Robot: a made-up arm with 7 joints. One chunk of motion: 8 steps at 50 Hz.
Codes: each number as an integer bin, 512 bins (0 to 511) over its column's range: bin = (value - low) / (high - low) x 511, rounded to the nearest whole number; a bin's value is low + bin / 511 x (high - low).
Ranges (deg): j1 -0.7..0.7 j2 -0.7..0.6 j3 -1.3..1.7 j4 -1..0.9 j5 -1.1..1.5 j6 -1.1..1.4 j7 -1..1
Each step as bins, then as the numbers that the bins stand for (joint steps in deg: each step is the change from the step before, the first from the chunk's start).
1 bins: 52 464 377 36 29 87 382
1 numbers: -0.558 0.480 0.913 -0.866 -0.952 -0.674 0.495
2 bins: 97 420 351 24 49 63 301
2 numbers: -0.434 0.368 0.761 -0.911 -0.851 -0.792 0.178
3 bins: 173 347 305 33 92 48 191
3 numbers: -0.226 0.183 0.491 -0.877 -0.632 -0.865 -0.252
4 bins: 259 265 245 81 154 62 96
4 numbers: 0.010 -0.026 0.138 -0.699 -0.316 -0.797 -0.624
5 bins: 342 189 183 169 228 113 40
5 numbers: 0.237 -0.219 -0.226 -0.372 0.060 -0.547 -0.843
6 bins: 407 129 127 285 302 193 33
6 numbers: 0.415 -0.372 -0.554 0.060 0.437 -0.156 -0.871
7 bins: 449 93 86 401 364 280 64
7 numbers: 0.530 -0.463 -0.795 0.491 0.752 0.270 -0.750
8 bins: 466 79 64 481 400 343 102
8 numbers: 0.577 -0.499 -0.924 0.788 0.935 0.578 -0.601
